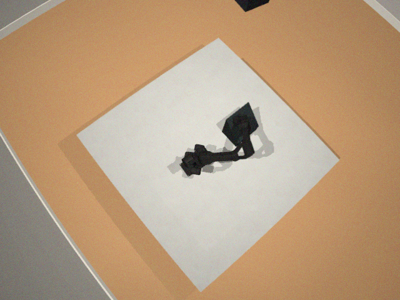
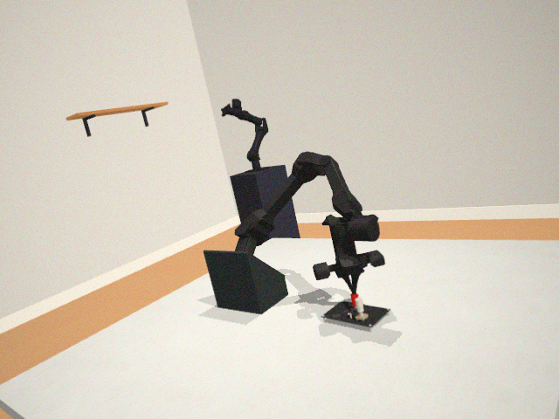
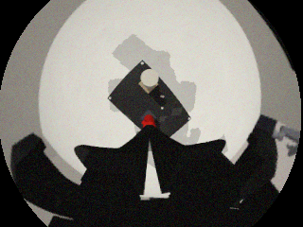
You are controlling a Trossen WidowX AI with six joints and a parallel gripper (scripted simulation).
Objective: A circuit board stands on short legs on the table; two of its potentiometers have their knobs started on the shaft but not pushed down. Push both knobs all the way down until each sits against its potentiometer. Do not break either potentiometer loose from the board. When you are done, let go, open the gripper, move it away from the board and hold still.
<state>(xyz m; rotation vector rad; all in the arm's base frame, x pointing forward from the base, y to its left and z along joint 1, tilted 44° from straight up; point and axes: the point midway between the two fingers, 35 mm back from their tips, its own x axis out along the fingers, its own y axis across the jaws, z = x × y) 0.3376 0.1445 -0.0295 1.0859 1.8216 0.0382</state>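
Right now my gripper tip is 1 cm above the red knob. Also, from my gripper tip: white knob 5 cm ahead, 4 cm to the right, 1 cm below.
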